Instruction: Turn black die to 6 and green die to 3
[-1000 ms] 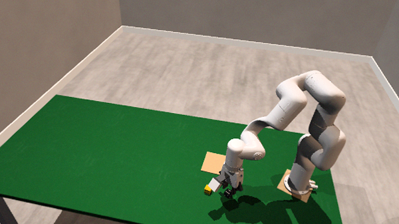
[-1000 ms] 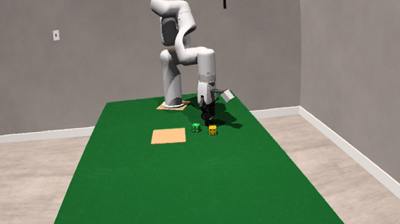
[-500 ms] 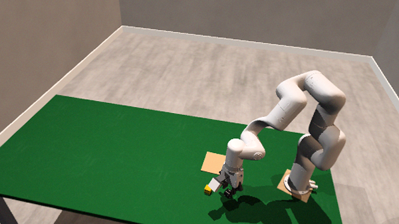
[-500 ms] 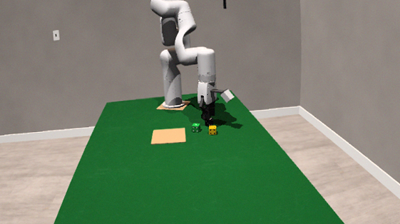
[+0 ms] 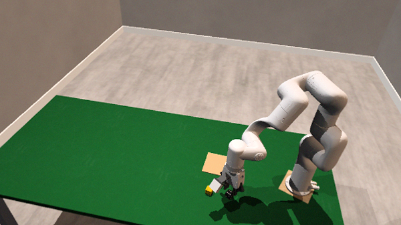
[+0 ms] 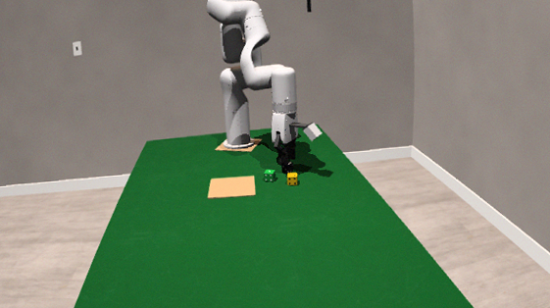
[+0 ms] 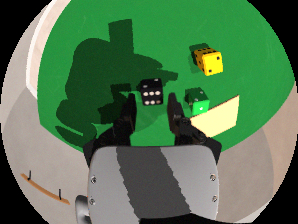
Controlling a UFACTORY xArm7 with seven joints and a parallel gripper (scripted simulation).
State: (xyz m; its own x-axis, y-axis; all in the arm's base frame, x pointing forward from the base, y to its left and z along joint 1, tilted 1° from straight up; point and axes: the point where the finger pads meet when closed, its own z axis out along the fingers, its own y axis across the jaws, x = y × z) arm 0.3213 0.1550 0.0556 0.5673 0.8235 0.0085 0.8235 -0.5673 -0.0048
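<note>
The black die lies 4 cm below my hand. Round my hand: green die: 6 cm ahead, 6 cm to the right, 4 cm below; tan mat: 9 cm ahead, 18 cm to the right, 5 cm below; yellow die: 10 cm ahead, 4 cm below.
</note>
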